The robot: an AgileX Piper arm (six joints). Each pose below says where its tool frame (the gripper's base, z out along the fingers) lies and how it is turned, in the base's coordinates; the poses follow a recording.
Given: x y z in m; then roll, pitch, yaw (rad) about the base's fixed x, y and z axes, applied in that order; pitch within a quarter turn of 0, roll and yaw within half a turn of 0.
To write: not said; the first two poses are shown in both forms.
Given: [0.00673 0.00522 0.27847 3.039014 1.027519 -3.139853]
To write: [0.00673 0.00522 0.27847 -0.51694 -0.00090 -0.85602 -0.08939 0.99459 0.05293]
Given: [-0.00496 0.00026 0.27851 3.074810 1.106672 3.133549]
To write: [-0.00496 0.00026 0.27851 -0.44763 0.00360 -0.89421 -0.05165 0.99822 0.02987]
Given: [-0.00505 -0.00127 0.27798 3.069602 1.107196 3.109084]
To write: [-0.00505 -0.00127 0.27798 -0.44694 0.01453 -0.89445 -0.03188 0.99897 0.03216]
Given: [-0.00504 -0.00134 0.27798 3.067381 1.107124 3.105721]
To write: [-0.00504 -0.00134 0.27798 -0.44695 0.01604 -0.89442 -0.03051 0.99898 0.03316]
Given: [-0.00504 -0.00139 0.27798 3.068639 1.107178 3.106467]
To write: [-0.00504 -0.00139 0.27798 -0.44691 0.01570 -0.89444 -0.03013 0.99901 0.03260]
